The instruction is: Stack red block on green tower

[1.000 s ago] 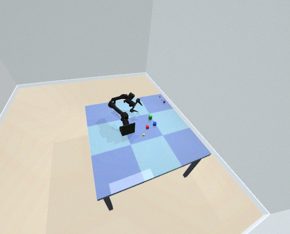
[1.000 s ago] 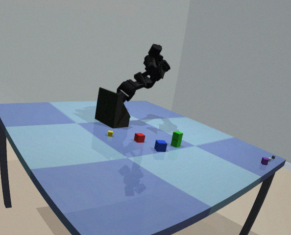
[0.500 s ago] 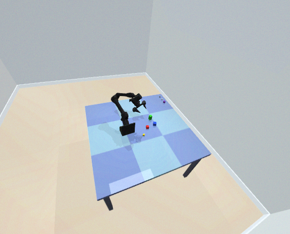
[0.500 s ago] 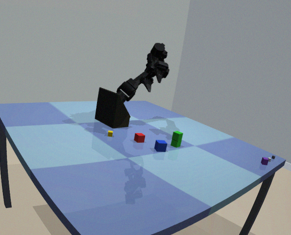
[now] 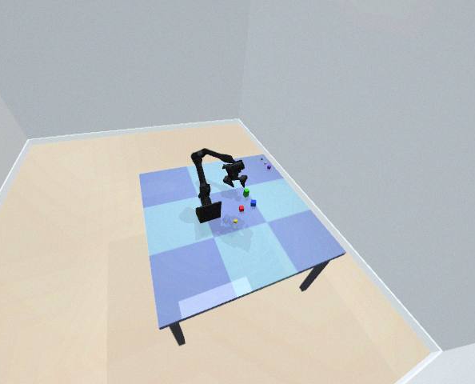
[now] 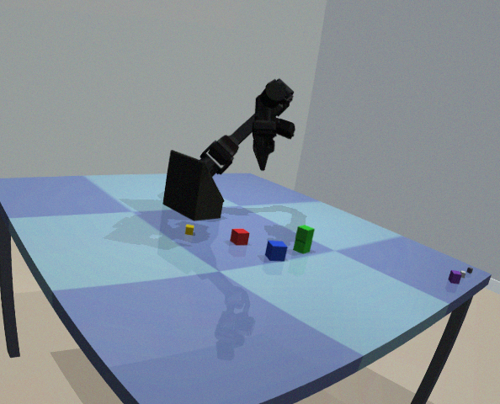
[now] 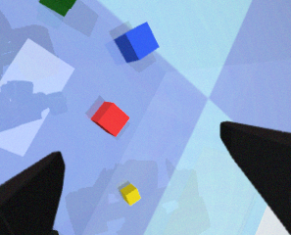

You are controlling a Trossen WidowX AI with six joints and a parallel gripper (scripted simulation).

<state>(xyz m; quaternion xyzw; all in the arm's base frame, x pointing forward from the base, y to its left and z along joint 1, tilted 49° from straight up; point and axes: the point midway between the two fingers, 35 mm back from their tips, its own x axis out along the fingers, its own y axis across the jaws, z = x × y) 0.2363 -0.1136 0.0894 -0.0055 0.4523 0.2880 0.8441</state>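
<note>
The red block is 10 mm ahead of my gripper tip, 60 mm to the right of it and 190 mm below it. From my gripper tip the other things lie so: blue block (130 mm ahead, 50 mm to the right, 190 mm below); small yellow block (90 mm behind, 150 mm to the right, 200 mm below); purple block (560 mm ahead, 320 mm to the left, 190 mm below).
</note>
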